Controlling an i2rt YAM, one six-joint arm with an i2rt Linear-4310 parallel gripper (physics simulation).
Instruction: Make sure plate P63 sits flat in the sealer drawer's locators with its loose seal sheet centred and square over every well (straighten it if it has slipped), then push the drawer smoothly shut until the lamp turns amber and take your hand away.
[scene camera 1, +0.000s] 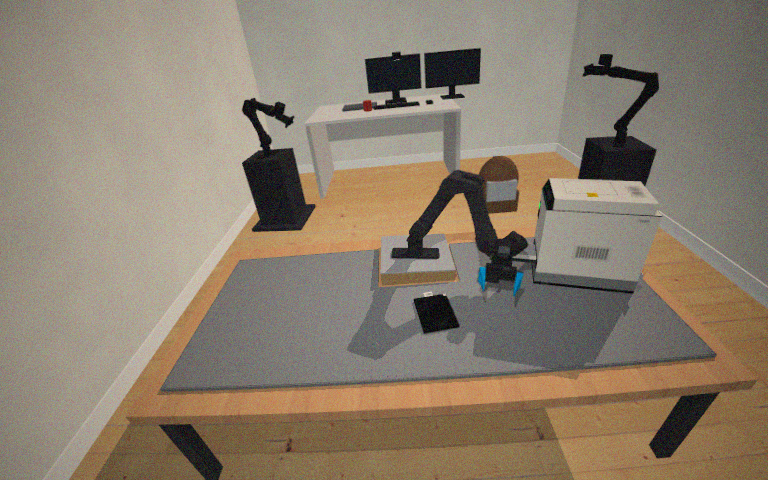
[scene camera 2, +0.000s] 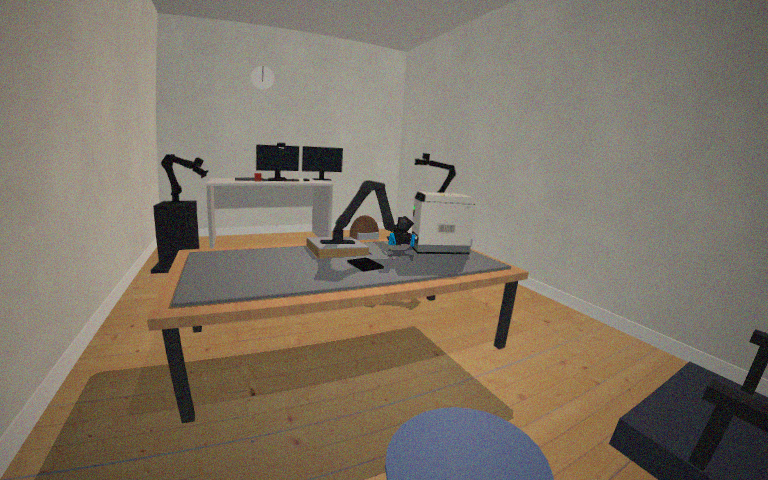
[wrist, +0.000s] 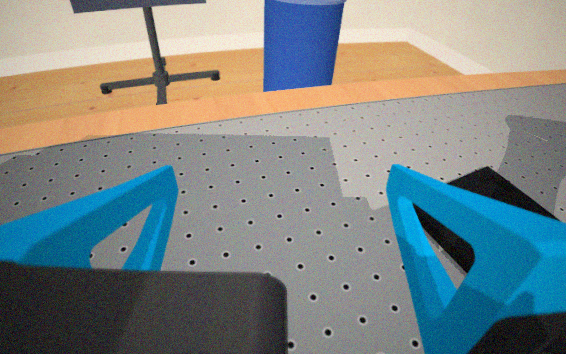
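Pixels of known places: gripper, fingertip midpoint: (scene camera 1: 498, 292) (scene camera 2: 404, 244) (wrist: 282, 177); arm's base at its link origin: (scene camera 1: 415, 254) (scene camera 2: 337, 242).
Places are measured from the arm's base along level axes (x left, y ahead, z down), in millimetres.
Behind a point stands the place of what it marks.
The white sealer (scene camera 1: 594, 243) @(x 617, y 185, z -156 mm) (scene camera 2: 444, 223) @(x 600, y 182, z -147 mm) stands at the right of the mat. Its lamp (scene camera 1: 539, 205) @(x 482, y -9, z -207 mm) (scene camera 2: 414, 210) @(x 479, y 8, z -195 mm) glows green on the side facing the arm. A short light strip of the drawer (scene camera 1: 527, 258) @(x 431, y 102, z -39 mm) shows in scene camera 1 between the sealer and the wrist. My gripper (scene camera 1: 500, 292) @(x 283, y 325, z -65 mm) (scene camera 2: 402, 244) @(x 283, y 325, z -65 mm) (wrist: 282, 177) @(x 283, y 325, z -65 mm) is open and empty, blue fingers wide apart, above the mat close to the sealer's drawer side. Whether it touches the drawer cannot be seen. Plate P63 and its seal sheet cannot be made out; the wrist hides most of the drawer.
A flat black pad (scene camera 1: 436, 314) @(x 81, y 330, z 29 mm) (scene camera 2: 365, 263) @(x 76, y 321, z 29 mm) (wrist: 492, 190) @(x 62, y 373, z 29 mm) lies on the grey mat (scene camera 1: 271, 339) @(x -484, y 445, z 41 mm) (scene camera 2: 226, 283) @(x -588, y 471, z 41 mm), nearer the front edge than the arm's base block (scene camera 1: 417, 276) @(x 11, y 127, z 21 mm) (scene camera 2: 339, 252) @(x -17, y 130, z 22 mm). Beyond the table edge, the wrist view shows a blue bin (wrist: 302, 45) and a stand (wrist: 159, 77).
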